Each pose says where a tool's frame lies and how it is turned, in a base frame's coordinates. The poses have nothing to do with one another.
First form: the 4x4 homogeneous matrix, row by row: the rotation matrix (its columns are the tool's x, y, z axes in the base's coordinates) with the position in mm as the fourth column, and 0 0 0 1 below. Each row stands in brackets.
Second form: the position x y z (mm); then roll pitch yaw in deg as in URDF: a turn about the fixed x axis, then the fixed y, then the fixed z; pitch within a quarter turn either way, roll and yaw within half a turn. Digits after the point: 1 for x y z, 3 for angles.
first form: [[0.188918 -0.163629 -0.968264 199.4], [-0.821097 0.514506 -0.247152 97.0], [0.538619 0.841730 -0.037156 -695.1], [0 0 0 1]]
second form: 199.4 97.0 -695.1 92.528 -32.590 -77.043
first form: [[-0.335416 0.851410 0.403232 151.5], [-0.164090 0.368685 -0.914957 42.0], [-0.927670 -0.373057 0.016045 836.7], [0 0 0 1]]
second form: 151.5 42.0 836.7 -87.537 68.074 -153.932
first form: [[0.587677 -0.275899 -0.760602 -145.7], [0.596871 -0.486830 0.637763 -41.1], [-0.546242 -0.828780 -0.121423 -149.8], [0 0 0 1]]
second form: -145.7 -41.1 -149.8 -98.335 33.110 45.445
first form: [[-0.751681 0.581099 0.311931 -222.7], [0.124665 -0.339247 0.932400 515.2], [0.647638 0.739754 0.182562 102.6], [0 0 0 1]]
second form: -222.7 515.2 102.6 76.137 -40.364 170.583
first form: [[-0.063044 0.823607 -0.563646 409.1], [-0.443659 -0.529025 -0.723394 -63.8], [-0.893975 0.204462 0.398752 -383.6], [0 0 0 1]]
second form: 409.1 -63.8 -383.6 27.147 63.377 -98.088
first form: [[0.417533 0.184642 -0.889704 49.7], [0.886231 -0.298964 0.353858 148.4], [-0.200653 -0.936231 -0.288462 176.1], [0 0 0 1]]
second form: 49.7 148.4 176.1 -107.125 11.575 64.773
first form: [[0.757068 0.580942 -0.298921 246.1], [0.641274 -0.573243 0.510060 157.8], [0.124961 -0.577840 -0.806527 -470.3], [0 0 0 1]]
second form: 246.1 157.8 -470.3 -144.380 -7.178 40.266
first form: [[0.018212 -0.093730 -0.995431 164.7], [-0.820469 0.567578 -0.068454 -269.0], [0.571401 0.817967 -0.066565 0.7], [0 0 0 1]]
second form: 164.7 -269.0 0.7 94.652 -34.848 -88.728
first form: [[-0.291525 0.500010 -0.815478 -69.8], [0.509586 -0.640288 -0.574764 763.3], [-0.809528 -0.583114 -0.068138 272.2], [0 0 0 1]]
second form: -69.8 763.3 272.2 -96.665 54.050 119.773
